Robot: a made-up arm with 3 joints. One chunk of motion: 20 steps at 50 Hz.
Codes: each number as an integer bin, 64 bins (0 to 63) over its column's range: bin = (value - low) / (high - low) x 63, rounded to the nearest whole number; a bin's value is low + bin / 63 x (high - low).
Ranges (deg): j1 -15..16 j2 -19..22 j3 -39..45
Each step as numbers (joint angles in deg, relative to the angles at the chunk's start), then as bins.
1 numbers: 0.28 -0.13 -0.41
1 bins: 31 29 29
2 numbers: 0.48 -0.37 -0.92
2 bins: 31 29 29
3 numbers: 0.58 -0.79 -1.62
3 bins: 32 28 28
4 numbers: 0.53 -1.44 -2.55
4 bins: 32 27 27
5 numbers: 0.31 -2.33 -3.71
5 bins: 31 26 26
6 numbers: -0.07 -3.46 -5.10
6 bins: 30 24 25
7 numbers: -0.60 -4.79 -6.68
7 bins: 29 22 24
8 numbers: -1.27 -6.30 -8.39
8 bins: 28 20 23
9 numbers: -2.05 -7.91 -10.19
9 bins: 26 17 22
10 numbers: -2.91 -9.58 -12.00
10 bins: 25 14 20
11 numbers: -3.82 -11.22 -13.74
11 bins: 23 12 19
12 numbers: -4.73 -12.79 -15.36
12 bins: 21 10 18
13 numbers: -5.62 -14.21 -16.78
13 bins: 19 7 17
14 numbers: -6.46 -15.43 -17.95
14 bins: 17 5 16
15 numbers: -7.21 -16.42 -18.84
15 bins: 16 4 15
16 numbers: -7.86 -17.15 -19.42
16 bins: 15 3 15
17 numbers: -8.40 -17.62 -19.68
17 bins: 13 2 14
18 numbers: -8.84 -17.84 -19.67
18 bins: 13 2 14
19 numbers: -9.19 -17.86 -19.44
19 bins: 12 2 15
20 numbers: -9.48 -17.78 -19.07
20 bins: 11 2 15
